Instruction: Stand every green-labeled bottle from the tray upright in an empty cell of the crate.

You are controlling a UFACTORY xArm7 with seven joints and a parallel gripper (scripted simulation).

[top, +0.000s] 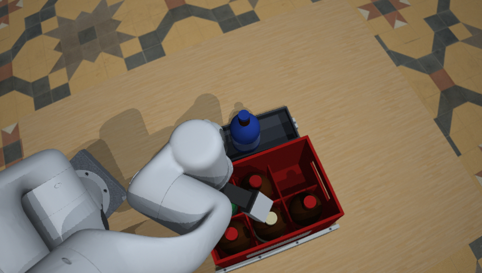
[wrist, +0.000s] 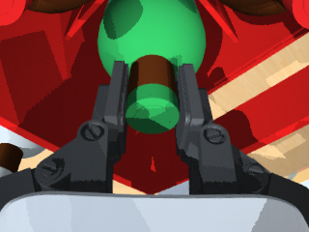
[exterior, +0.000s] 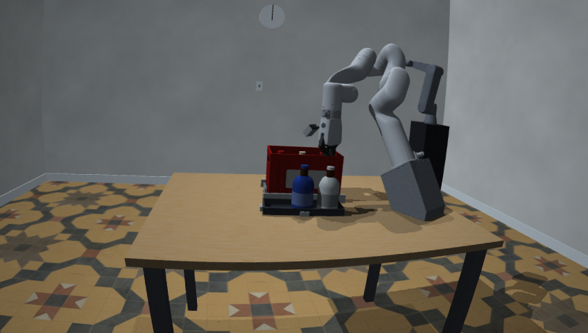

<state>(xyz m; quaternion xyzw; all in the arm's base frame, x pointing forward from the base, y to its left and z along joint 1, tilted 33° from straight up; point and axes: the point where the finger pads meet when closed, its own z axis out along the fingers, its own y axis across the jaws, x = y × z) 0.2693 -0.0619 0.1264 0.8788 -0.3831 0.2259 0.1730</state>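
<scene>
My gripper is now 70 mm above the green bottle. Also, from my hand: white bottle: 40 mm ahead, 160 mm to the left, 80 mm below; red crate: 80 mm ahead, 50 mm to the right, 80 mm below; blue bottle: 130 mm ahead, 140 mm to the left, 80 mm below.
</scene>
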